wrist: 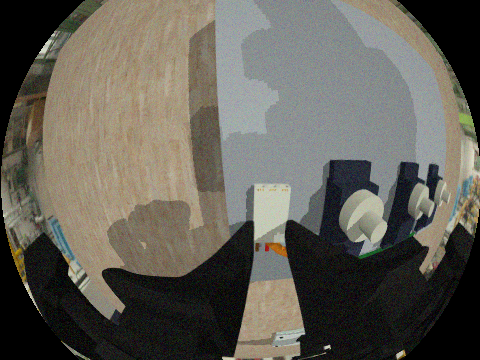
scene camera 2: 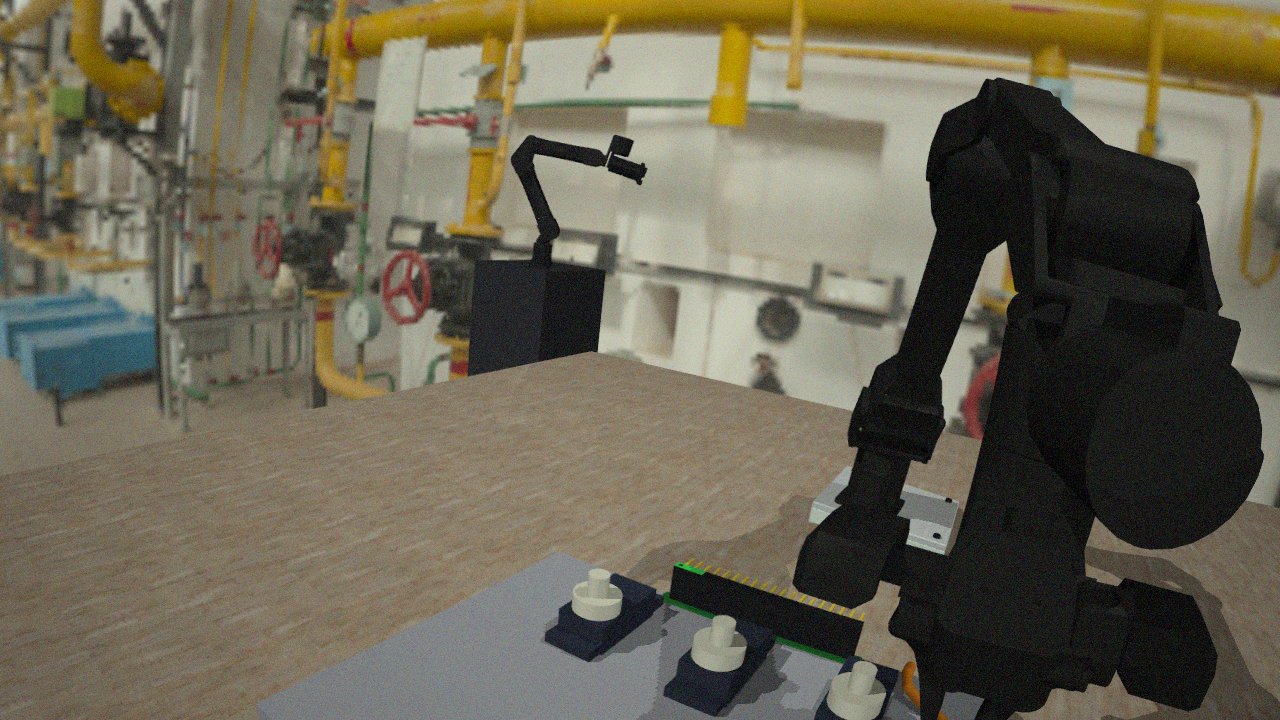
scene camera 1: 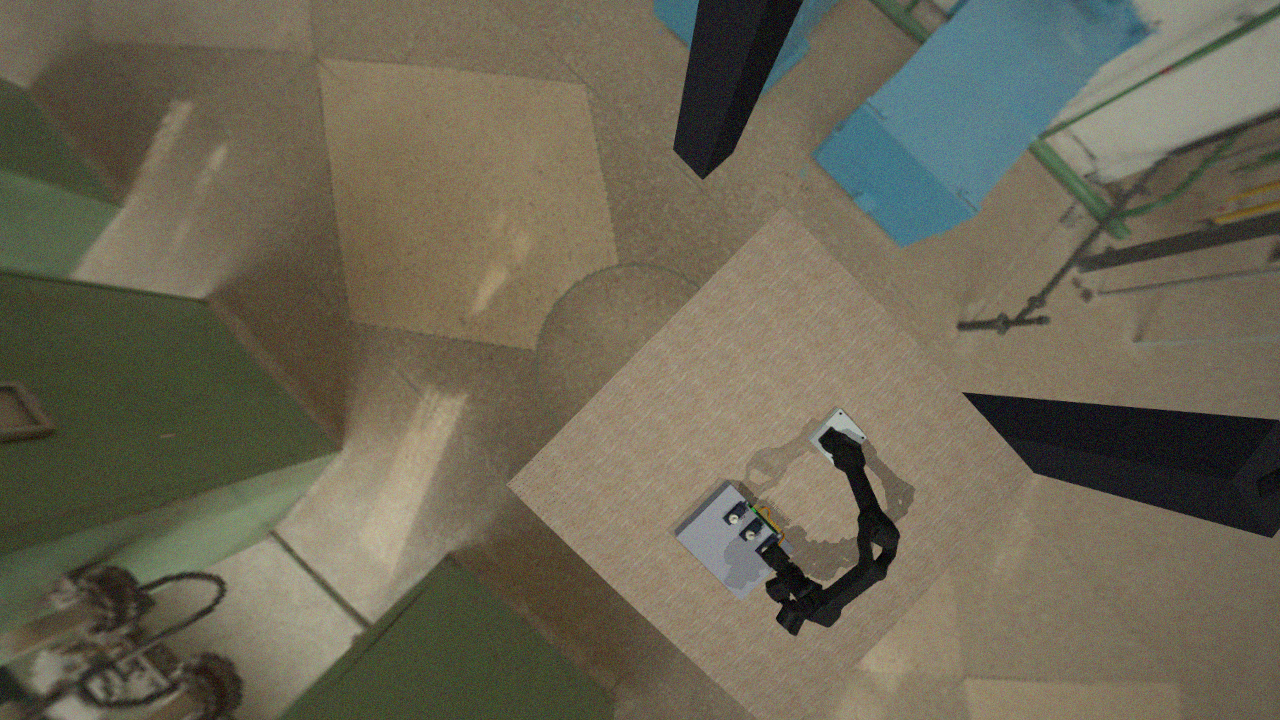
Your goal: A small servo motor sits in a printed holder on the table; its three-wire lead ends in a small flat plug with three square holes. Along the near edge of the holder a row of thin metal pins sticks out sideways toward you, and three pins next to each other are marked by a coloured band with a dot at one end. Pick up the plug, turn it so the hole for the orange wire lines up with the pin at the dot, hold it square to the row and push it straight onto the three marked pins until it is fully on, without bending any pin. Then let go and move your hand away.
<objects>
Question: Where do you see a black pin strip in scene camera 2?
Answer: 836, 634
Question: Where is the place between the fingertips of my gripper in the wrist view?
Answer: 269, 227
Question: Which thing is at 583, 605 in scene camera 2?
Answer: A white horn.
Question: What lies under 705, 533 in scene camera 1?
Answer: A grey holder plate.
</objects>
